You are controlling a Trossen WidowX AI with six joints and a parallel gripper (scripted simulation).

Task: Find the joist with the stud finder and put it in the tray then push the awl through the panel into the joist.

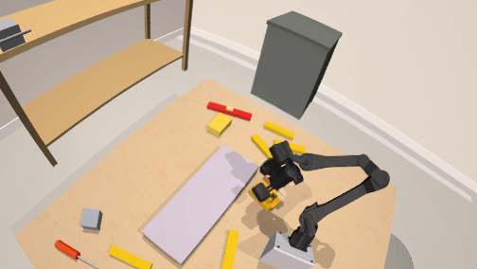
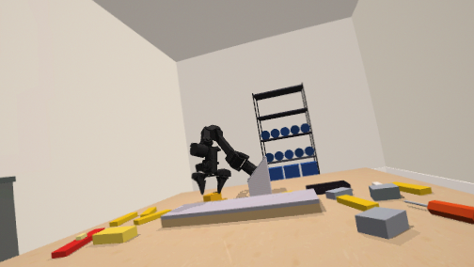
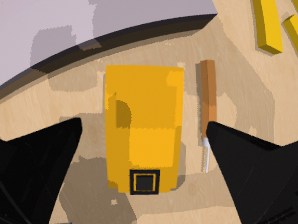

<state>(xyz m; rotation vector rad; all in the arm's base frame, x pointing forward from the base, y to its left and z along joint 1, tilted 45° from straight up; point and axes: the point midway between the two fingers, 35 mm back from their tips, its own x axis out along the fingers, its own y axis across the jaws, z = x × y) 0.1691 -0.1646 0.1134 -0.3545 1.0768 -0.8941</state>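
My gripper tip is 3 cm past the yellow stud finder, 1 cm to the right of it and 1 cm above it. From my gripper tip the other things lie so: awl 4 cm behind, 6 cm to the right, 5 cm below; then yellow pad 32 cm ahead, 25 cm to the right, 4 cm below; then red level 32 cm ahead, 37 cm to the right, 4 cm below.
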